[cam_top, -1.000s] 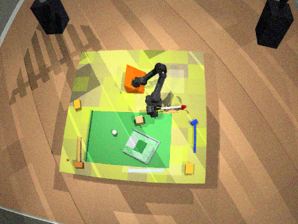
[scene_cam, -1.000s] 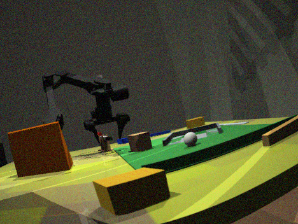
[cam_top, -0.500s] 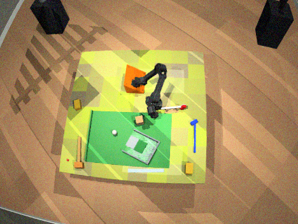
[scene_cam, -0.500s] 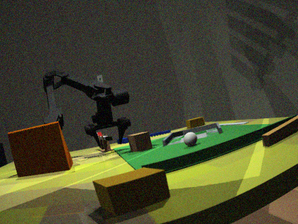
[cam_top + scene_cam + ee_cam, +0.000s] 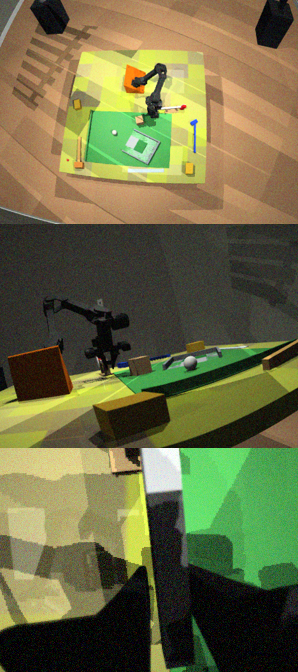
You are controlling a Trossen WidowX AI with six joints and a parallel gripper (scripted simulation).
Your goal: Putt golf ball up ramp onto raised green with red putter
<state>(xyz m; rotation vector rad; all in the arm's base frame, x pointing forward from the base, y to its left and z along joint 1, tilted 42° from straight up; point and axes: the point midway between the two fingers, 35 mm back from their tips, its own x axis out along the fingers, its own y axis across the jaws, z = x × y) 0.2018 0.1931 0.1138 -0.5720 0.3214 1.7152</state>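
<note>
My gripper tip is 130 mm to the left of the brown cube and 110 mm short of it. Round my gripper tip: green turf: 280 mm ahead, 210 mm to the right, 30 mm below; red putter: 110 mm to the left, 30 mm behind, 30 mm above; blue putter: 350 mm to the left, 170 mm ahead, 20 mm below.
</note>
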